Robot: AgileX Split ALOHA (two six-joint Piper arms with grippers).
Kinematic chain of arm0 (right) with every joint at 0, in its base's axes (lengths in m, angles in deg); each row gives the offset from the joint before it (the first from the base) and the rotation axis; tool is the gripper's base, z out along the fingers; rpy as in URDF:
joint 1: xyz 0 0 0.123 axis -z
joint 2: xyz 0 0 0 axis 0.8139 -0.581 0
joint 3: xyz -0.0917 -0.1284 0.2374 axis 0.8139 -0.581 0
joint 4: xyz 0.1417 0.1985 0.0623 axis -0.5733 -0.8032 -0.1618
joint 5: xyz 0 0 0 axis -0.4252 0.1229 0.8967
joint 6: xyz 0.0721 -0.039 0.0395 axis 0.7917 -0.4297 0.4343
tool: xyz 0 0 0 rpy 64.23 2.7 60.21
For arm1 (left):
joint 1: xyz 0 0 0.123 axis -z
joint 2: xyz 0 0 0 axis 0.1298 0.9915 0
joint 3: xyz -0.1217 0.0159 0.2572 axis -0.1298 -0.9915 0
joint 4: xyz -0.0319 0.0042 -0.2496 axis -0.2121 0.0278 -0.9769
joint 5: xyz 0 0 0 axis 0.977 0.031 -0.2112
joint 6: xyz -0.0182 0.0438 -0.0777 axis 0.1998 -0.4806 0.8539
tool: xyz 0 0 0 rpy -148.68 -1.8 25.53
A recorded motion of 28 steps. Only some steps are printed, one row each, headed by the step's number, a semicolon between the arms.
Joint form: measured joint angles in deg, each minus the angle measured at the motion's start. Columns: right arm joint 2, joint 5, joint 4, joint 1, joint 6, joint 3; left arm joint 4, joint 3, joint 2, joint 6, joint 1, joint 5.
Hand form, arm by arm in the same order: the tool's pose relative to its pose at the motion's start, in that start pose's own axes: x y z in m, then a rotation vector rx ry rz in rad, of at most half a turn. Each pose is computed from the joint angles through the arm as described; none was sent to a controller.
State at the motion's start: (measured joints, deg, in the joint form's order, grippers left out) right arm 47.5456 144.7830 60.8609 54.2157 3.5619 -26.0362; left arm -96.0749 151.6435 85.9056 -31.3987 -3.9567 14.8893
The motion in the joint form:
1: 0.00 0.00 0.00 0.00 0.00 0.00; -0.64 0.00 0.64 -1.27 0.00 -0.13
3: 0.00 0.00 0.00 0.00 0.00 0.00; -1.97 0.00 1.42 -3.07 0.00 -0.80
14: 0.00 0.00 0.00 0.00 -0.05 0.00; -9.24 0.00 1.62 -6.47 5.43 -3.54
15: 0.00 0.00 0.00 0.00 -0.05 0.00; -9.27 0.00 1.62 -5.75 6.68 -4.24
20: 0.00 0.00 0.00 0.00 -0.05 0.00; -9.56 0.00 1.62 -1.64 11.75 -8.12
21: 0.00 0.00 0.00 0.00 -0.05 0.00; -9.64 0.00 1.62 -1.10 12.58 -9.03
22: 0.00 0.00 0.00 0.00 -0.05 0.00; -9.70 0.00 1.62 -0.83 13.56 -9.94
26: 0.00 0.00 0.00 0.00 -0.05 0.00; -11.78 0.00 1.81 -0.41 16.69 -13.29
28: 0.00 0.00 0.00 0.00 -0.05 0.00; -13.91 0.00 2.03 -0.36 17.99 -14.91
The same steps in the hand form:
1: 0.0000 0.0000 0.0000 0.0000 0.0000 0.0000; 0.0005 -0.0016 0.0050 0.0080 -0.0059 0.0119
3: 0.0000 0.0000 0.0000 0.0000 0.0000 0.0000; 0.0006 -0.0029 0.0110 0.0081 -0.0186 0.0233
14: 0.0000 0.0000 0.0000 0.0000 0.0000 -0.0009; -0.0502 -0.0082 0.0192 -0.0239 -0.1116 0.0734
15: 0.0000 0.0000 0.0000 0.0000 0.0000 -0.0009; -0.0602 -0.0100 0.0207 -0.0300 -0.1150 0.0804
20: 0.0000 0.0000 0.0000 0.0000 0.0000 -0.0009; -0.1008 -0.0178 0.0260 -0.0710 -0.1333 0.0838
21: 0.0000 0.0000 0.0000 0.0000 0.0000 -0.0009; -0.1075 -0.0190 0.0267 -0.0825 -0.1371 0.0858
22: 0.0000 0.0000 0.0000 0.0000 0.0000 -0.0009; -0.1153 -0.0208 0.0275 -0.0936 -0.1414 0.0951
26: 0.0000 0.0000 0.0000 0.0000 0.0000 -0.0009; -0.1412 -0.0273 0.0310 -0.1322 -0.1730 0.1031
28: 0.0000 0.0000 0.0000 0.0000 0.0000 -0.0009; -0.1524 -0.0306 0.0332 -0.1480 -0.1966 0.0884

